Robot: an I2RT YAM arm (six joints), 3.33 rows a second.
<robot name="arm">
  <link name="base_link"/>
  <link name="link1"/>
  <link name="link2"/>
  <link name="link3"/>
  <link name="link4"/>
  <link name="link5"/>
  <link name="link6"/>
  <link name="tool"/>
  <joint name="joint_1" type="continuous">
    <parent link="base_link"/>
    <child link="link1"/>
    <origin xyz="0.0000 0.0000 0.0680"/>
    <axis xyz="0 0 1"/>
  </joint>
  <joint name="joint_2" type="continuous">
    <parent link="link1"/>
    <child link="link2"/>
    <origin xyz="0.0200 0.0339 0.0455"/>
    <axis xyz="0 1 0"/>
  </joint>
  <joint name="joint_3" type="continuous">
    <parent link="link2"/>
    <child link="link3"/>
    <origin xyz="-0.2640 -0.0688 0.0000"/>
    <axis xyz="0 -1 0"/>
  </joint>
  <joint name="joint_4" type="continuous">
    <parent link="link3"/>
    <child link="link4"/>
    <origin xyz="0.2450 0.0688 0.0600"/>
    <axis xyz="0 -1 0"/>
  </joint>
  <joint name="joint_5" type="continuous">
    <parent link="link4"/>
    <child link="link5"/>
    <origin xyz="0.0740 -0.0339 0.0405"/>
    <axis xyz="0 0 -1"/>
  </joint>
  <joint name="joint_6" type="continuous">
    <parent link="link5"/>
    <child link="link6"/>
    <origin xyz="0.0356 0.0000 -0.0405"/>
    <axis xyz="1 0 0"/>
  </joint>
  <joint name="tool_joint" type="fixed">
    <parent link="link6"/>
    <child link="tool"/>
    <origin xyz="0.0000 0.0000 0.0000" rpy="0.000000 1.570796 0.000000"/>
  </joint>
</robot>
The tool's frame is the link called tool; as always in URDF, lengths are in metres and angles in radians. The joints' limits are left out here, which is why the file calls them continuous.
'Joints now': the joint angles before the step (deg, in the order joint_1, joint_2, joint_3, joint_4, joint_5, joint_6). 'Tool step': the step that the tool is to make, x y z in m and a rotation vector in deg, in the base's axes. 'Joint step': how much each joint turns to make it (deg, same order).
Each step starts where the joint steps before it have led.
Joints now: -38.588 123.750 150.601 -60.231 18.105 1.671
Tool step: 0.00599 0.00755 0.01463 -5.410 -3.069 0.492
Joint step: 1.380 -1.292 -1.007 6.019 1.965 -1.707
